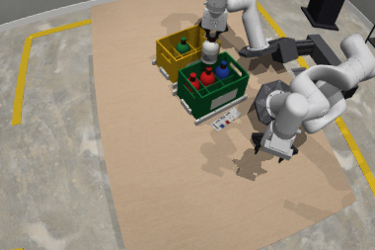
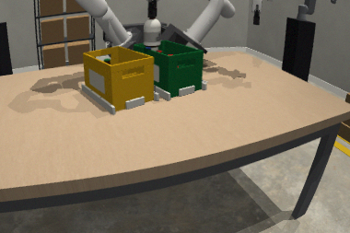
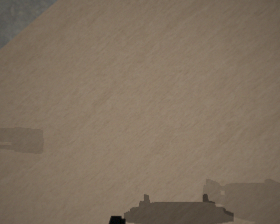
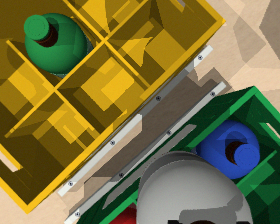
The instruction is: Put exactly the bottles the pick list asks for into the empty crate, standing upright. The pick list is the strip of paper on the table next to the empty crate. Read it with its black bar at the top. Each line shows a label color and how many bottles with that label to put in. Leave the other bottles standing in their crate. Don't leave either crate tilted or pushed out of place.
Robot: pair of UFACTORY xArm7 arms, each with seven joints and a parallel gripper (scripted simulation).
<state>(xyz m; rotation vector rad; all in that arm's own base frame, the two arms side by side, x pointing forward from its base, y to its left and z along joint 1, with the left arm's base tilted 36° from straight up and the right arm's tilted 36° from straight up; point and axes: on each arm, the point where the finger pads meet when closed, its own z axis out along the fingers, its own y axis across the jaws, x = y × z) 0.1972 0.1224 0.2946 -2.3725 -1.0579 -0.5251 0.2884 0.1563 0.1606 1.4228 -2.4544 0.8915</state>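
Observation:
My right hand is 7 cm above the white bottle. Round my right hand: yellow crate (8 cm ahead, 15 cm to the right, 25 cm below); then green crate (2 cm behind, 7 cm to the left, 25 cm below); then blue bottle (8 cm behind, 1 cm to the right, 25 cm below).

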